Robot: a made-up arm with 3 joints. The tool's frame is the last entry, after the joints. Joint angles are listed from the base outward.
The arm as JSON. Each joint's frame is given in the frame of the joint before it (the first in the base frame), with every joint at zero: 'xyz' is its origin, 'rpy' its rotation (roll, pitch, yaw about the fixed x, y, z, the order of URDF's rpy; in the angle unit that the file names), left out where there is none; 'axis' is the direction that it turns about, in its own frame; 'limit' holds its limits. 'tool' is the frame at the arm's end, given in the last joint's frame.
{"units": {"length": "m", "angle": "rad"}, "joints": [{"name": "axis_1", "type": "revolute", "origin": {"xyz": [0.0, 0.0, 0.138]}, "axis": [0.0, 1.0, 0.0], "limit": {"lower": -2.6, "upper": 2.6}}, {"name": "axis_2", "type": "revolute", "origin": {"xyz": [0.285, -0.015, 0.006]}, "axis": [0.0, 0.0, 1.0], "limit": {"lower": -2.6, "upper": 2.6}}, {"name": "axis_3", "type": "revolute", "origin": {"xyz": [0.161, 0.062, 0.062]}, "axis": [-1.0, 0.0, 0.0], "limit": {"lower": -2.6, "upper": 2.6}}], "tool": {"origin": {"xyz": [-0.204, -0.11, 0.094]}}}
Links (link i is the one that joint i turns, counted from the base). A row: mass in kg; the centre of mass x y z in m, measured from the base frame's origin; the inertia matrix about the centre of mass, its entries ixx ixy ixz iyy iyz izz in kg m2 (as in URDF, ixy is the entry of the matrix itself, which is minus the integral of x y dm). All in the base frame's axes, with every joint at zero. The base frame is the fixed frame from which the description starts. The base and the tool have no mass.
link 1: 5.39; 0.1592 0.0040 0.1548; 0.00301 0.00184 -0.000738 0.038 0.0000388 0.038
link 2: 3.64; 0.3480 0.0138 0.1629; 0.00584 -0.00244 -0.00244 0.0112 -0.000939 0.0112
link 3: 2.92; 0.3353 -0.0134 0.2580; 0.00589 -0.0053 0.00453 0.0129 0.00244 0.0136
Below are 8 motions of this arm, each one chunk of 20 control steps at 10 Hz.
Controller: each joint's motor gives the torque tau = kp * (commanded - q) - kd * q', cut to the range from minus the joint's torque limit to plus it. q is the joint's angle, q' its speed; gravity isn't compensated. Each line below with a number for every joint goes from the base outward.
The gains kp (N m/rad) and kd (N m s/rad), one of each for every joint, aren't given. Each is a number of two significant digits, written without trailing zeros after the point. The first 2 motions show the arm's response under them.
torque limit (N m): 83 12 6.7
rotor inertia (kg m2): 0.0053 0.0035 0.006
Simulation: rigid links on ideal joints. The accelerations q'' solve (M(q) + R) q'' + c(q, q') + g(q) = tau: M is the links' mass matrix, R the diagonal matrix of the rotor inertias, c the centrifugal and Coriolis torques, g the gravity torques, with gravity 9.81 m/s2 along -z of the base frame. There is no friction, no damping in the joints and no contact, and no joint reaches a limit. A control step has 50 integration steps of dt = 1/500 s. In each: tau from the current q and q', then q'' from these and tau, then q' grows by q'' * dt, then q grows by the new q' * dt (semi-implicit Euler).
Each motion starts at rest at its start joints. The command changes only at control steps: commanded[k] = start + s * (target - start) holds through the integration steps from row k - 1 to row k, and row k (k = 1, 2, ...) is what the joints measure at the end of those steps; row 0 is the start. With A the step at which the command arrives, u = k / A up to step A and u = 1 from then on. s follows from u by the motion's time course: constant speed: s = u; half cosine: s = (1 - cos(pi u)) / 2; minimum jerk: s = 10 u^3 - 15 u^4 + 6 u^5; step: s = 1 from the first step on.
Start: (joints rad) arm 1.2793 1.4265 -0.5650
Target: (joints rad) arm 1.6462 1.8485 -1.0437
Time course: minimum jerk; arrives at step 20
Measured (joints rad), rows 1 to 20:
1: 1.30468 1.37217 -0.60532
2: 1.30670 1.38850 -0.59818
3: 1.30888 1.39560 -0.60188
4: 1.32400 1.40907 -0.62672
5: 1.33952 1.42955 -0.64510
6: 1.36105 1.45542 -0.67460
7: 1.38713 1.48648 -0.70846
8: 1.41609 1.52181 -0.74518
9: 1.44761 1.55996 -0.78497
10: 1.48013 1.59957 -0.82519
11: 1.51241 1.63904 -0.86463
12: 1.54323 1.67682 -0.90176
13: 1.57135 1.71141 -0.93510
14: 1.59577 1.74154 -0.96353
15: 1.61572 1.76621 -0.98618
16: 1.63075 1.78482 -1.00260
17: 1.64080 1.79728 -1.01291
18: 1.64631 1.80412 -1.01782
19: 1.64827 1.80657 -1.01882
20: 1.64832 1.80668 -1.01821
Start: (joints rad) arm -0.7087 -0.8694 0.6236
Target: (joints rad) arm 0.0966 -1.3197 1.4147
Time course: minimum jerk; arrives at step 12
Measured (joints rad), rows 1 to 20:
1: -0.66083 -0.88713 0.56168
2: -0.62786 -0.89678 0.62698
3: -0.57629 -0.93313 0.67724
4: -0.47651 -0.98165 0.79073
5: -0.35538 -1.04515 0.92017
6: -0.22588 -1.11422 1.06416
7: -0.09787 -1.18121 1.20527
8: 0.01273 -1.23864 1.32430
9: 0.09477 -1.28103 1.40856
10: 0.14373 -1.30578 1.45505
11: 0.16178 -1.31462 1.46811
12: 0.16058 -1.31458 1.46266
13: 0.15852 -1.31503 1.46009
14: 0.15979 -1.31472 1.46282
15: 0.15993 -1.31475 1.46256
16: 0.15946 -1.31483 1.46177
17: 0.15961 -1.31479 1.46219
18: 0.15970 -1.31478 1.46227
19: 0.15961 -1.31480 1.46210
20: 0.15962 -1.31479 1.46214
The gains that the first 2 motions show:
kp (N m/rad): 510 82 33
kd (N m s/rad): 15 1.6 0.53
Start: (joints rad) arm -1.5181 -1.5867 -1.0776
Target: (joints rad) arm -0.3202 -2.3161 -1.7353
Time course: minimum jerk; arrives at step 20
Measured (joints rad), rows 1 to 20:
1: -1.52023 -1.64376 -1.05164
2: -1.50989 -1.63750 -1.06700
3: -1.48357 -1.65381 -1.08390
4: -1.44198 -1.67788 -1.10958
5: -1.38103 -1.71203 -1.14751
6: -1.30268 -1.75599 -1.19423
7: -1.20895 -1.80829 -1.24919
8: -1.10294 -1.86711 -1.31040
9: -0.98887 -1.93022 -1.37524
10: -0.87128 -1.99515 -1.44117
11: -0.75497 -2.05940 -1.50550
12: -0.64457 -2.12052 -1.56571
13: -0.54431 -2.17621 -1.61964
14: -0.45769 -2.22453 -1.66553
15: -0.38728 -2.26399 -1.70219
16: -0.33447 -2.29371 -1.72907
17: -0.29927 -2.31361 -1.74634
18: -0.28002 -2.32455 -1.75510
19: -0.27318 -2.32851 -1.75748
20: -0.27300 -2.32872 -1.75689

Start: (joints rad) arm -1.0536 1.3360 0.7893
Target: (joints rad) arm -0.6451 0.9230 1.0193
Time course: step
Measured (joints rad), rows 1 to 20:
1: -0.60622 0.87602 1.32256
2: -0.55601 0.93589 0.89612
3: -0.63795 0.97446 1.15142
4: -0.60445 0.95019 1.02527
5: -0.60748 0.95733 1.07306
6: -0.61190 0.95846 1.06066
7: -0.60870 0.95641 1.06236
8: -0.60982 0.95743 1.06249
9: -0.60971 0.95719 1.06251
10: -0.60959 0.95715 1.06234
11: -0.60967 0.95721 1.06248
12: -0.60965 0.95718 1.06241
13: -0.60965 0.95719 1.06243
14: -0.60965 0.95719 1.06243
15: -0.60965 0.95719 1.06243
16: -0.60965 0.95719 1.06243
17: -0.60965 0.95719 1.06243
18: -0.60965 0.95719 1.06243
19: -0.60965 0.95719 1.06243
20: -0.60965 0.95719 1.06243

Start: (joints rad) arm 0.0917 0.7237 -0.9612
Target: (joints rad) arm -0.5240 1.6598 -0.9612
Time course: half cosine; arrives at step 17
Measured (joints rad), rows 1 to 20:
1: 0.14948 0.72656 -1.04939
2: 0.13509 0.75517 -1.03161
3: 0.09113 0.79976 -1.00697
4: 0.06361 0.85481 -1.02658
5: 0.01871 0.92267 -1.01940
6: -0.03301 1.00054 -1.01756
7: -0.08664 1.08475 -1.01970
8: -0.14449 1.17322 -1.01836
9: -0.20291 1.26264 -1.01855
10: -0.25996 1.34981 -1.01903
11: -0.31406 1.43179 -1.01937
12: -0.36310 1.50571 -1.02019
13: -0.40546 1.56905 -1.02125
14: -0.43966 1.61970 -1.02261
15: -0.46450 1.65600 -1.02430
16: -0.47911 1.67676 -1.02627
17: -0.48295 1.68133 -1.02848
18: -0.48192 1.67985 -1.02988
19: -0.48197 1.68019 -1.02947
20: -0.48212 1.68015 -1.02922

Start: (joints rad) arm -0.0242 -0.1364 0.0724
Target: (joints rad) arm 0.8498 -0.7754 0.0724
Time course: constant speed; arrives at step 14
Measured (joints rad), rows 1 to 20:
1: 0.11014 -0.19142 0.01224
2: 0.19198 -0.23623 -0.00547
3: 0.22730 -0.28095 0.03625
4: 0.29774 -0.32644 0.01916
5: 0.36255 -0.37082 0.02362
6: 0.42054 -0.41557 0.03026
7: 0.48312 -0.45981 0.03192
8: 0.54465 -0.50392 0.03591
9: 0.60517 -0.54791 0.04055
10: 0.66611 -0.59170 0.04475
11: 0.72672 -0.63537 0.04947
12: 0.78706 -0.67894 0.05438
13: 0.84730 -0.72242 0.05936
14: 0.90736 -0.76584 0.06449
15: 0.89907 -0.75820 0.06361
16: 0.89008 -0.75977 0.07349
17: 0.89677 -0.75925 0.06448
18: 0.89530 -0.75929 0.06841
19: 0.89449 -0.75944 0.06792
20: 0.89530 -0.75932 0.06743

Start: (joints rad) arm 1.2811 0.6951 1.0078
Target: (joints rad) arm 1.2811 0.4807 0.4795
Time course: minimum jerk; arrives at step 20
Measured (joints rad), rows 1 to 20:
1: 1.31124 0.62312 0.95261
2: 1.30947 0.64079 0.96845
3: 1.30412 0.63456 0.95246
4: 1.30796 0.62642 0.93346
5: 1.30676 0.61739 0.90765
6: 1.30689 0.60472 0.87403
7: 1.30720 0.58975 0.83397
8: 1.30715 0.57307 0.78944
9: 1.30726 0.55505 0.74147
10: 1.30733 0.53654 0.69232
11: 1.30735 0.51821 0.64381
12: 1.30737 0.50078 0.59786
13: 1.30736 0.48493 0.55623
14: 1.30733 0.47119 0.52038
15: 1.30729 0.46002 0.49138
16: 1.30724 0.45164 0.46985
17: 1.30719 0.44608 0.45575
18: 1.30714 0.44307 0.44832
19: 1.30710 0.44204 0.44597
20: 1.30708 0.44203 0.44612

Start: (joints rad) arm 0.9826 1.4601 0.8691
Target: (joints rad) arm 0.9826 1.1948 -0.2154
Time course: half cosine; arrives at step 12
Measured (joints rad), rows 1 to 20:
1: 1.02438 1.39921 0.75616
2: 1.02082 1.39815 0.71962
3: 1.01684 1.37471 0.62399
4: 1.02138 1.34471 0.49658
5: 1.02023 1.31338 0.36650
6: 1.02102 1.27910 0.22377
7: 1.02140 1.24570 0.08659
8: 1.02113 1.21513 -0.03779
9: 1.02088 1.18932 -0.14232
10: 1.02033 1.17011 -0.21931
11: 1.01967 1.15875 -0.26416
12: 1.01900 1.15602 -0.27389
13: 1.01864 1.15677 -0.27037
14: 1.01878 1.15662 -0.27130
15: 1.01884 1.15662 -0.27127
16: 1.01876 1.15664 -0.27110
17: 1.01880 1.15663 -0.27121
18: 1.01879 1.15663 -0.27118
19: 1.01878 1.15663 -0.27117
20: 1.01879 1.15663 -0.27119

